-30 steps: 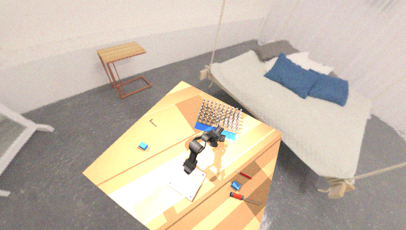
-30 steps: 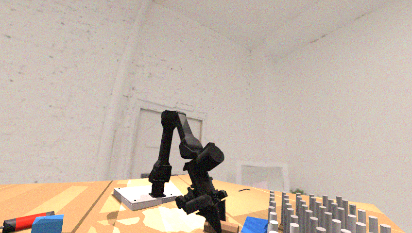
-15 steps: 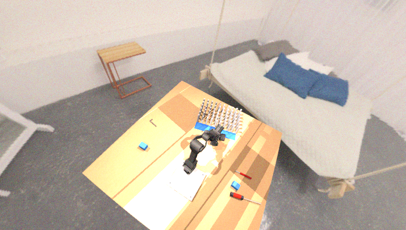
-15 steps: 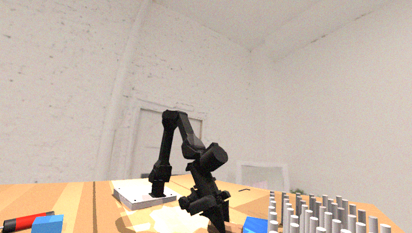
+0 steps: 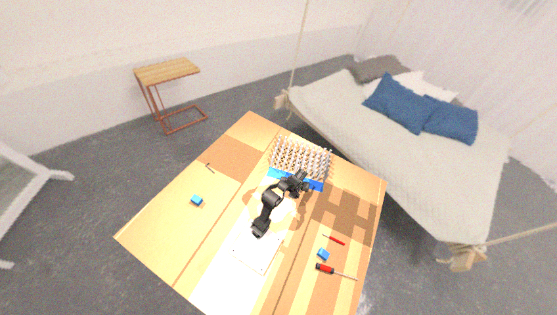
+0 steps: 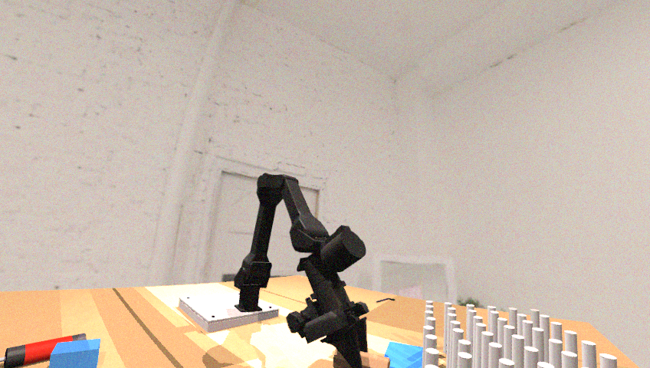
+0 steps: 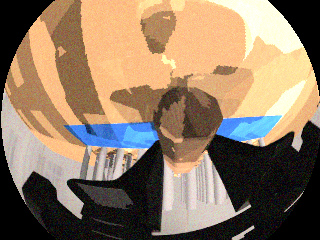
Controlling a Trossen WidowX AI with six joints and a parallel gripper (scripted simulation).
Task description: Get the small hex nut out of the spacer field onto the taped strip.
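My gripper tip is 50 mm short of the blue taped strip, 20 mm to the right of it and 30 mm above it. Also, from my gripper tip: wooden-handled tool: 90 mm ahead, 50 mm to the left.
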